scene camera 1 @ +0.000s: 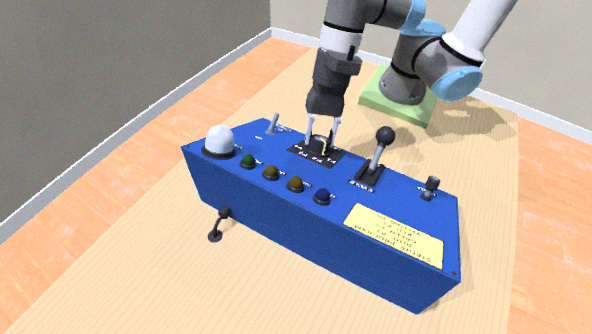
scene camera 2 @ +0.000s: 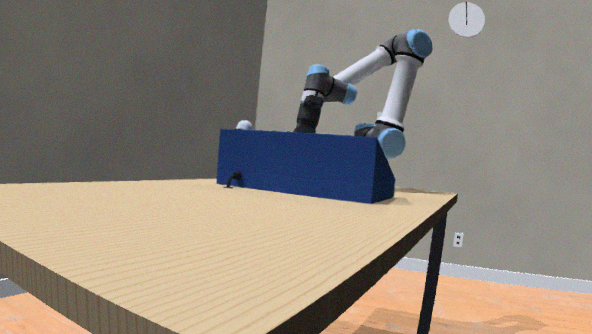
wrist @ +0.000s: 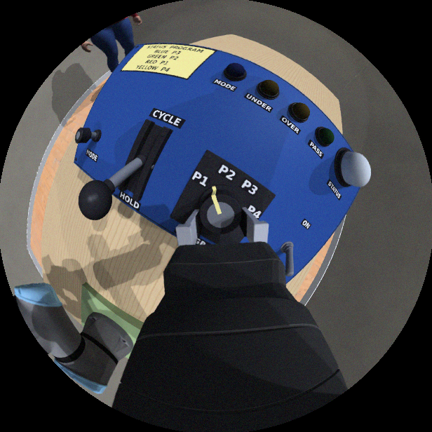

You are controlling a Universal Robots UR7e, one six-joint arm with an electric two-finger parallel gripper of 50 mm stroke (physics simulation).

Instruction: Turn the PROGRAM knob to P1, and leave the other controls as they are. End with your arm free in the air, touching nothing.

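Places are measured from the arm's base along level axes (x back, y left, z down), in millimetres.
Pixels of known places: gripper, fingertip midpoint: (scene camera 1: pixel 318 143); arm's base, link origin: (scene camera 1: pixel 401 90).
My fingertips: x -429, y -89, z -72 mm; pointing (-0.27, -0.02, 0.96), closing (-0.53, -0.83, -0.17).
Note:
For each thing: its top centre in the pictures, then the offset to it from my fingertips. "spot": a spot on its surface instead.
- black PROGRAM knob, top centre: (scene camera 1: pixel 320 136) dx -6, dy +5, dz -26 mm
- CYCLE lever, top centre: (scene camera 1: pixel 387 128) dx +51, dy +125, dz -62 mm
- MODE control, top centre: (scene camera 1: pixel 434 181) dx -9, dy +245, dz -34 mm
- metal toggle, top centre: (scene camera 1: pixel 273 115) dx +4, dy -115, dz -26 mm
- white STATUS dome, surface spot: (scene camera 1: pixel 220 141) (scene camera 2: pixel 246 123) spot: dx -168, dy -110, dz -92 mm
The black PROGRAM knob (scene camera 1: pixel 320 145) (wrist: pixel 220 215) sits on its dark label plate (scene camera 1: pixel 329 161) (wrist: pixel 210 161) on the blue control box (scene camera 1: pixel 280 222) (scene camera 2: pixel 300 160) (wrist: pixel 200 115). In the wrist view its yellow pointer (wrist: pixel 216 200) points between P1 and P2. My gripper (scene camera 1: pixel 320 143) (wrist: pixel 220 217) is shut on the knob, one finger on each side, and is turned askew to the box in the wrist view. In scene camera 2 the fingers and the knob are hidden behind the box.
The CYCLE lever (scene camera 1: pixel 385 136) (wrist: pixel 95 200) and MODE control (scene camera 1: pixel 432 183) (wrist: pixel 84 135) stand to one side of the knob. The metal toggle (scene camera 1: pixel 273 123) (wrist: pixel 288 257) and white STATUS dome (scene camera 1: pixel 220 141) (scene camera 2: pixel 244 124) (wrist: pixel 355 169) stand to the other. Several small lamps line the panel.

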